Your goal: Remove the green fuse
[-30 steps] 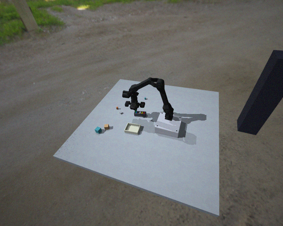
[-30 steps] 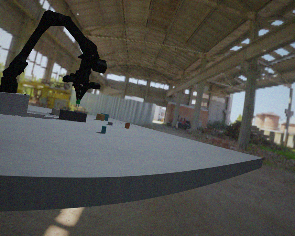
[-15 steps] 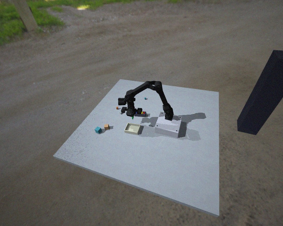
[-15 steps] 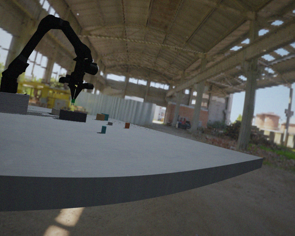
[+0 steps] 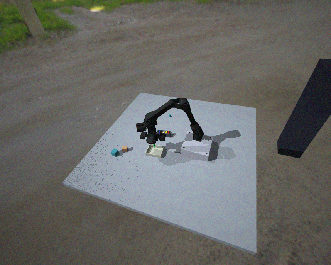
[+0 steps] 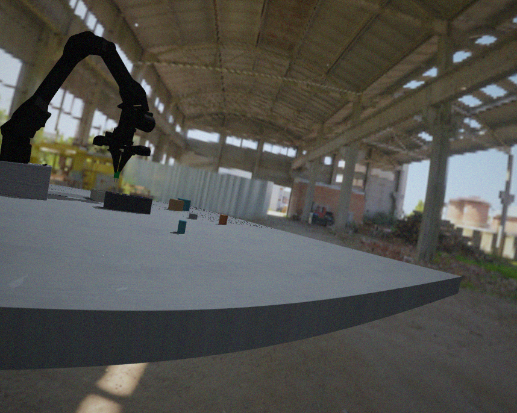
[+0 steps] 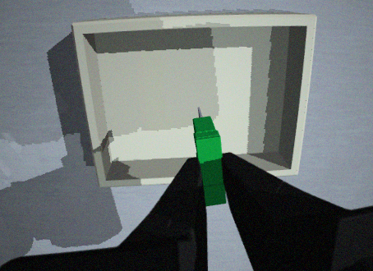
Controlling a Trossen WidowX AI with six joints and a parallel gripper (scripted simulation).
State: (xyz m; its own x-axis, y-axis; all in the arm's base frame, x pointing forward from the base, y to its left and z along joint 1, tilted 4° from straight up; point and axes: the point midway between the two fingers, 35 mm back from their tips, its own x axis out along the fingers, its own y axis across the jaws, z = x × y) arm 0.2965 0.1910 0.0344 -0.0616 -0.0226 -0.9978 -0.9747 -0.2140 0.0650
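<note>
The cream tray is 9 cm below my gripper tip. The rest, counted from my gripper tip: teal cube (30 cm ahead, 13 cm to the left, 7 cm below); green fuse (1 cm below); orange cube (25 cm ahead, 7 cm to the left, 7 cm below).
</note>
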